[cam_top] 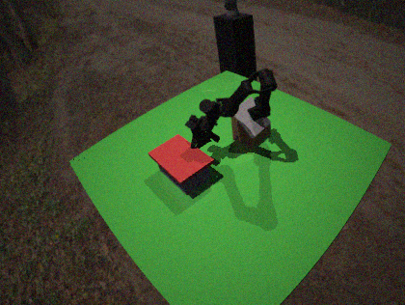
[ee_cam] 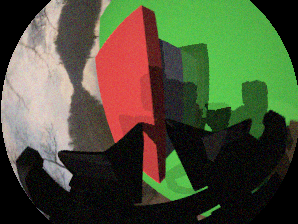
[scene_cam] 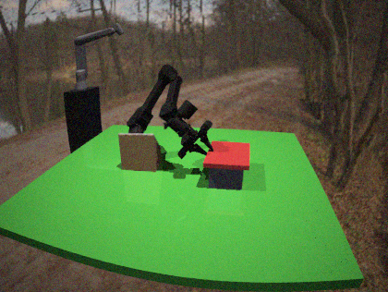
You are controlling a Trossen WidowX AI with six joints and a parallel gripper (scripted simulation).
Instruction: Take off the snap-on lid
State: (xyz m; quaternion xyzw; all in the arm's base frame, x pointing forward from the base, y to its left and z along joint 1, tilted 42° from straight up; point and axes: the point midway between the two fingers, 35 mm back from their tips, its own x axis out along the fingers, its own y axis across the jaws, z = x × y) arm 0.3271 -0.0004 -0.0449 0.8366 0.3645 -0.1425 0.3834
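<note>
The red lid lies 70 mm ahead of my gripper tip. The rest, counted from my gripper tip: dark storage box: 70 mm ahead, 50 mm below.
</note>
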